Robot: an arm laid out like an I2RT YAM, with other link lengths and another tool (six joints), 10 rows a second.
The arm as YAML. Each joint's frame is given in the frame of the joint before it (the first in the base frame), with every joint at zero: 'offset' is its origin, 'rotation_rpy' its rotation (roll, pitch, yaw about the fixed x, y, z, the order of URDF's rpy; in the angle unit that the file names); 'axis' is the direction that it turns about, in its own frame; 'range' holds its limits. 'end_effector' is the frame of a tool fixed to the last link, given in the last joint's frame.
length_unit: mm
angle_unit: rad
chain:
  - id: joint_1
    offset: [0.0, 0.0, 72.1]
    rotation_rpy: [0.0, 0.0, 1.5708]
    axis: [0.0, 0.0, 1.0]
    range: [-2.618, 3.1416]
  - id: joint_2
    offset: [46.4, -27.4, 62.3]
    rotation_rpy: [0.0, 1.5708, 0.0]
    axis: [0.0, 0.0, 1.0]
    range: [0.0, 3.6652]
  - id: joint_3
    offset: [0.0, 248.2, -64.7]
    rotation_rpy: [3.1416, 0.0, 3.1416]
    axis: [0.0, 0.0, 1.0]
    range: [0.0, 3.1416]
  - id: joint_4
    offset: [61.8, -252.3, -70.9]
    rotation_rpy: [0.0, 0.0, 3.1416]
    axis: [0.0, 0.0, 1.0]
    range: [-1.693, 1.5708]
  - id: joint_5
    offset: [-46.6, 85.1, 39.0]
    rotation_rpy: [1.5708, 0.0, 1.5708]
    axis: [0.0, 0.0, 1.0]
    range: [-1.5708, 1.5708]
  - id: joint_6
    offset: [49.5, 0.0, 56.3]
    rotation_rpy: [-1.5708, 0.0, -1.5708]
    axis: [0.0, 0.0, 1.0]
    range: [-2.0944, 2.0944]
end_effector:
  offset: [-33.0, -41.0, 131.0]
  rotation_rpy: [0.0, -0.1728, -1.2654]
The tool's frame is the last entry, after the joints.
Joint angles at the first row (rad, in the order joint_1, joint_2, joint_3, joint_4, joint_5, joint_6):
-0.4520 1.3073 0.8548 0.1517 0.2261 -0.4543
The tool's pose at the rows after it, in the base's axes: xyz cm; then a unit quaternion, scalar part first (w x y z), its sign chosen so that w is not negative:
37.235 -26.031 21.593 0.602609 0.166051 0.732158 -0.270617
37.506 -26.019 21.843 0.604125 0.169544 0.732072 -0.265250
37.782 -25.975 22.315 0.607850 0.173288 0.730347 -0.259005
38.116 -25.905 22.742 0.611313 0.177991 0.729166 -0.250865
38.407 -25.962 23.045 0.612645 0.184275 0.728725 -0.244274
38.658 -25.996 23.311 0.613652 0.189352 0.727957 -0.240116
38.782 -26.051 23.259 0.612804 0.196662 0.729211 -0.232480
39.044 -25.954 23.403 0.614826 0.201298 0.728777 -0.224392
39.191 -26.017 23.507 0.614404 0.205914 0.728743 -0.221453
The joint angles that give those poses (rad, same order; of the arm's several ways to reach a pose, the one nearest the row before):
-0.4511 1.3145 0.8716 0.1384 0.2194 -0.4437
-0.4510 1.3212 0.8913 0.1233 0.2135 -0.4317
-0.4512 1.3238 0.9128 0.1070 0.2054 -0.4178
-0.4512 1.3290 0.9373 0.0879 0.1954 -0.4003
-0.4529 1.3390 0.9636 0.0681 0.1888 -0.3827
-0.4526 1.3480 0.9851 0.0538 0.1871 -0.3692
-0.4569 1.3559 1.0018 0.0356 0.1778 -0.3504
-0.4571 1.3615 1.0176 0.0232 0.1680 -0.3337
-0.4579 1.3695 1.0334 0.0116 0.1672 -0.3230

